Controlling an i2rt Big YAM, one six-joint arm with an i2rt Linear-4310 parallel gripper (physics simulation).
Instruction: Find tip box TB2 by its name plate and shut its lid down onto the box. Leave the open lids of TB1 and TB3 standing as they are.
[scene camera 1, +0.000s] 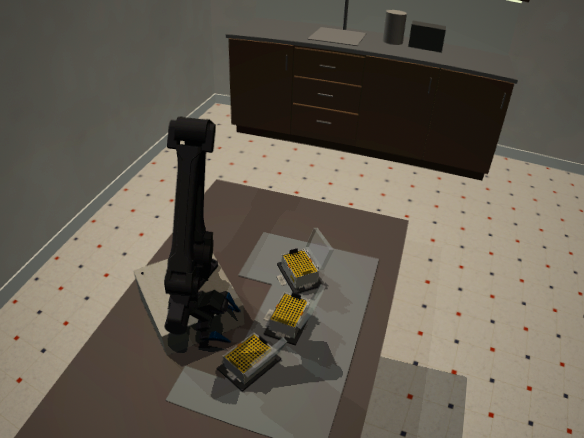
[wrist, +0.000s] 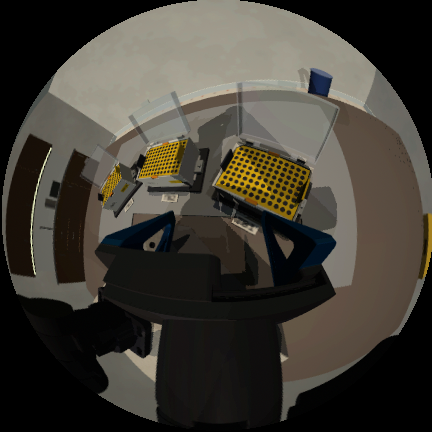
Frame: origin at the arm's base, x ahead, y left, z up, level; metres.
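Seen in the pictures: gripper, fingertip midpoint: (scene camera 1: 234, 326) (wrist: 217, 215); arm's base, link origin: (scene camera 1: 197, 271) (wrist: 122, 320).
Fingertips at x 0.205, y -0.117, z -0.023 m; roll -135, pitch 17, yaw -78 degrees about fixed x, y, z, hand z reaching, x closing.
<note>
Pixels of each thing's top centre, then the offset from my fingertips to it. "spot": a spot on its surface instead. Level surfaces: height alone.
- back box, top centre: (scene camera 1: 300, 259) (wrist: 105, 182) dx +0.039, dy +0.361, dz -0.019 m
- middle box, top centre: (wrist: 154, 154) (scene camera 1: 289, 306) dx +0.098, dy +0.158, dz -0.019 m
- back lid, surface spot: (scene camera 1: 321, 247) (wrist: 96, 164) spot: dx +0.091, dy +0.416, dz +0.014 m
- middle lid, surface spot: (wrist: 160, 117) spot: dx +0.172, dy +0.155, dz +0.010 m
- grey mat, surface height: dz -0.094 m
- brown surface, surface height: dz -0.097 m
Three tip boxes with yellow perforated racks stand in a row: the back box (scene camera 1: 300, 264) (wrist: 111, 184), the middle box (scene camera 1: 289, 310) (wrist: 164, 157) and the near box (scene camera 1: 247, 354) (wrist: 262, 180). Their clear lids stand open: the back lid (scene camera 1: 321, 247) (wrist: 100, 165), the middle lid (wrist: 160, 117) and the near lid (wrist: 287, 120). The name plates (wrist: 129, 205) (wrist: 169, 198) (wrist: 245, 225) are too small to read, so I cannot tell which box is TB2. My gripper (scene camera 1: 231, 322) (wrist: 217, 215) is open and empty, on the robot's side of the middle and near boxes, apart from them.
The boxes stand on a grey mat (scene camera 1: 320, 400) over a brown surface (scene camera 1: 100, 380). The pale robot base plate (scene camera 1: 155, 295) is beside them. A dark cabinet (scene camera 1: 390, 110) stands at the back. A blue cylinder (wrist: 320, 82) and a yellow object (wrist: 427, 245) show in the wrist view.
</note>
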